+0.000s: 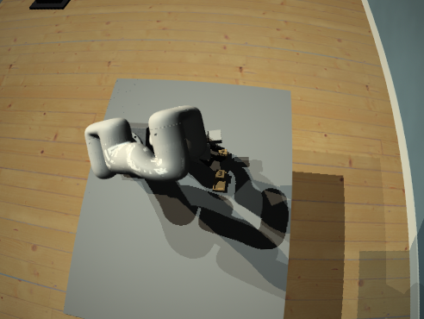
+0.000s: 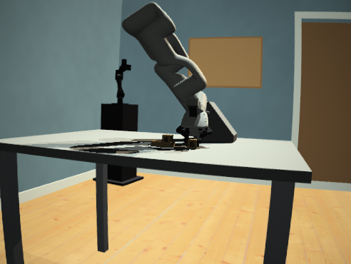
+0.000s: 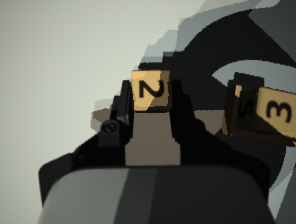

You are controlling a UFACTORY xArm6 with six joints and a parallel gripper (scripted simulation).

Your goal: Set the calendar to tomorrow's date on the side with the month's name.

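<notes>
Now: hand 10 mm short of the wooden number cube and 10 mm above it. Round my hand: wooden calendar tray 110 mm to the right, 30 mm ahead, 20 mm below.
</notes>
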